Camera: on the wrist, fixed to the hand. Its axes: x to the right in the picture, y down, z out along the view.
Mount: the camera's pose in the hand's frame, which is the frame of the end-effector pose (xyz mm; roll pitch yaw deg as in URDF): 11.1 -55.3 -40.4 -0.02 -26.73 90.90
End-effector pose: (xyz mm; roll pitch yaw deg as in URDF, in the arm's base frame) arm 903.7 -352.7 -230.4 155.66 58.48 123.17
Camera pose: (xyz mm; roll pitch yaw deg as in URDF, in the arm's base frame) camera 837.9 -374.5 -232.5 121.88 0.57 30.71
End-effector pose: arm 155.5 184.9 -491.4 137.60 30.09 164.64
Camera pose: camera 131.8 120.8 -503.4 149.51 -13.93 81.93
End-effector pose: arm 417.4 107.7 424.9 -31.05 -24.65 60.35
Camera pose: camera 482.9 84.9 424.0 -24.27 4.26 149.28
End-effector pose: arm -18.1 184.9 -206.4 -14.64 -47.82 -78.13
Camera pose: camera -75.1 146.3 -215.0 -48.15 -7.48 21.43
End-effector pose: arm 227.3 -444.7 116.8 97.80 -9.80 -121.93
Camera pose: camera 257.4 -486.2 70.1 -161.61 -54.03 132.87
